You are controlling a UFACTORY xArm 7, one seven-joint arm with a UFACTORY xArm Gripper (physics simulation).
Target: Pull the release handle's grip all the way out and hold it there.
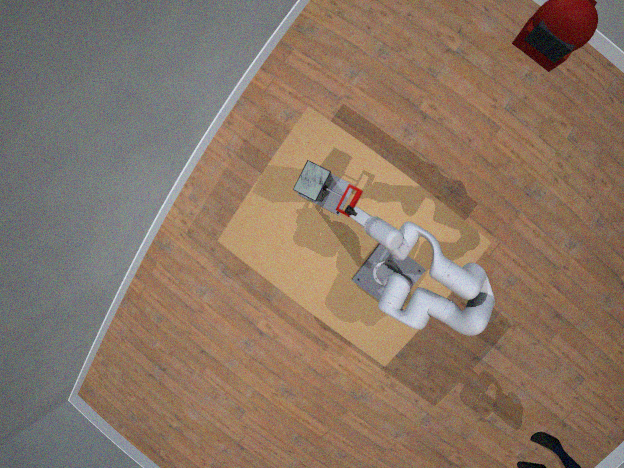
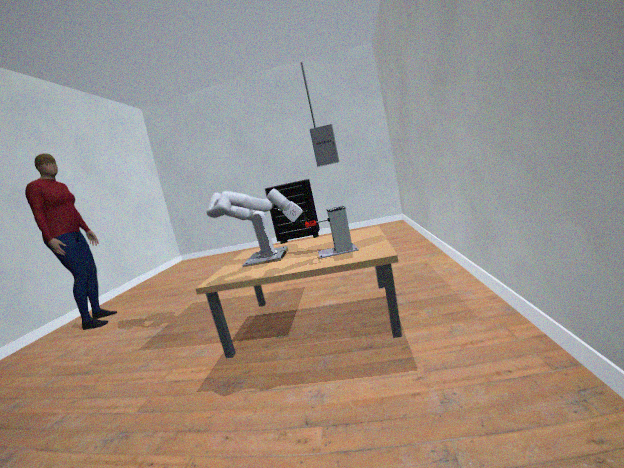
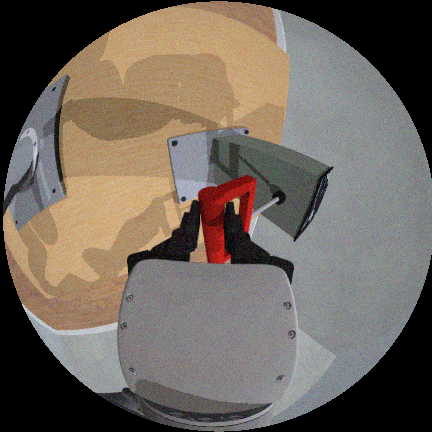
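Note:
The release handle's red grip (image 1: 356, 197) (image 2: 310, 223) (image 3: 213, 225) is the outer bar of a red rectangular frame. A thin rod (image 1: 334, 191) (image 2: 323, 220) (image 3: 265, 206) joins the frame to the side of a grey upright housing (image 1: 312, 180) (image 2: 339, 229) (image 3: 300, 170). A length of rod shows between frame and housing, so the grip stands out from it. My gripper (image 1: 351, 210) (image 3: 212, 211) is shut on the grip bar, one black finger on each side, with one finger inside the frame's opening. The housing's inner mechanism is hidden.
The housing's base plate (image 2: 327, 253) (image 3: 190, 160) sits on the wooden table (image 1: 282, 251) (image 2: 221, 279). My arm's base plate (image 1: 370, 282) (image 3: 50, 150) is on the same table. A person (image 2: 52, 206) stands off to the left, and a black cabinet (image 2: 294, 232) stands behind the table.

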